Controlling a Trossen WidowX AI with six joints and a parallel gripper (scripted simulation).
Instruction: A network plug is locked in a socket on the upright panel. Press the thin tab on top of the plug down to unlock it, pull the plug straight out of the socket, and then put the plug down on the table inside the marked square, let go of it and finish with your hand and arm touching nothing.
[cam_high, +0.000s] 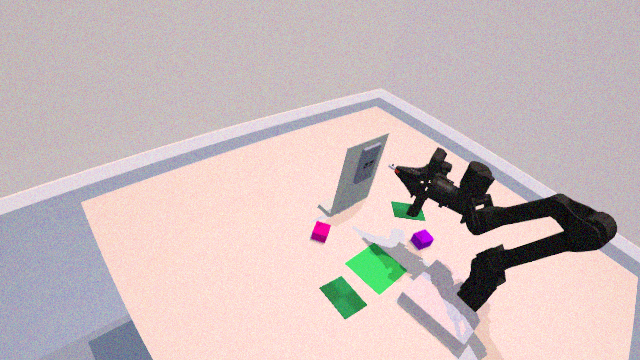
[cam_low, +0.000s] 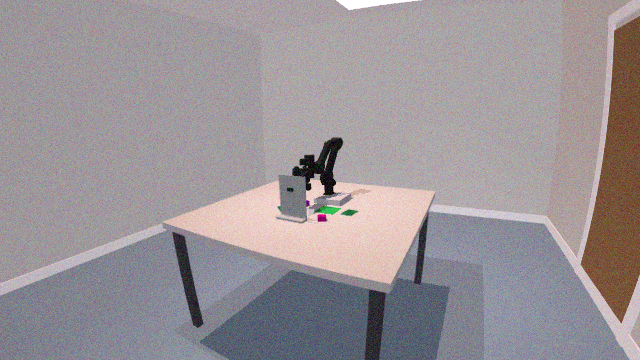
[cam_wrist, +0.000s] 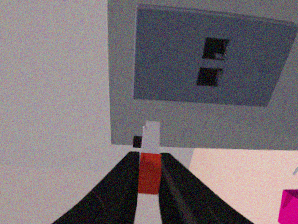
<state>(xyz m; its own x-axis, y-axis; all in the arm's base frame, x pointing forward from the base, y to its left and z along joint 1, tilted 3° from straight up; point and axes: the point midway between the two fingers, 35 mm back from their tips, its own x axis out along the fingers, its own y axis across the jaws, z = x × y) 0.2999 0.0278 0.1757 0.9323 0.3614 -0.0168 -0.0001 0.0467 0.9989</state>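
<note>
The green marked square lies 12 cm behind my gripper tip, 10 cm to the left of it and 21 cm below it. The rest, counted from my gripper tip: grey upright panel 10 cm ahead, 1 cm to the left, 10 cm below; then network plug right at my gripper tip; then purple cube 12 cm behind, 8 cm to the right, 19 cm below.
</note>
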